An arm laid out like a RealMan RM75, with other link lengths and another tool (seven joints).
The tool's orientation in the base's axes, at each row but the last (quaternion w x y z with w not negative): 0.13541 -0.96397 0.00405 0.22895; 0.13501 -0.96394 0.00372 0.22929; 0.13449 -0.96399 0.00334 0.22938; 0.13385 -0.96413 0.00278 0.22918; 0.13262 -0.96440 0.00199 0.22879; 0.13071 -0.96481 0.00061 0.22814; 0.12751 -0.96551 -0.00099 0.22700; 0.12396 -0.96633 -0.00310 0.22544; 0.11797 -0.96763 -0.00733 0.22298; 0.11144 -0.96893 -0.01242 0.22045; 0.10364 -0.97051 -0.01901 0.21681; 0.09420 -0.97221 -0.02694 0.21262
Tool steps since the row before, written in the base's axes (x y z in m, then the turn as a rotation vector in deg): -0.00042 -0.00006 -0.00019 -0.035 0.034 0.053; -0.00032 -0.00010 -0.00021 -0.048 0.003 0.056; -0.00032 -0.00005 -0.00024 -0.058 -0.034 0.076; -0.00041 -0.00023 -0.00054 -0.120 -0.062 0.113; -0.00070 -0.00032 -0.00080 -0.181 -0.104 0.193; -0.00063 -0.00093 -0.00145 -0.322 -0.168 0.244; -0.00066 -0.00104 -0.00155 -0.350 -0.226 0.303; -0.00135 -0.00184 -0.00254 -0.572 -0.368 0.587; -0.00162 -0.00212 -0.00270 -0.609 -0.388 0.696; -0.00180 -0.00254 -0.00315 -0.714 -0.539 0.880; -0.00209 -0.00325 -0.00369 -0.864 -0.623 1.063; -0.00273 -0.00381 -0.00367 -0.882 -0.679 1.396
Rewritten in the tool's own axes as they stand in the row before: -0.00030 0.00014 0.00033 -0.053 -0.044 -0.021; -0.00020 0.00017 0.00030 -0.068 -0.014 -0.026; -0.00018 0.00013 0.00033 -0.087 0.017 -0.049; -0.00014 0.00039 0.00059 -0.161 0.039 -0.060; -0.00029 0.00056 0.00091 -0.253 0.063 -0.113; 0.00002 0.00130 0.00129 -0.406 0.120 -0.111; 0.00002 0.00143 0.00137 -0.460 0.164 -0.164; -0.00022 0.00246 0.00235 -0.792 0.244 -0.347; -0.00044 0.00275 0.00258 -0.873 0.239 -0.431; -0.00047 0.00322 0.00300 -1.057 0.348 -0.579; -0.00062 0.00397 0.00352 -1.276 0.394 -0.693; -0.00133 0.00442 0.00376 -1.434 0.383 -0.992
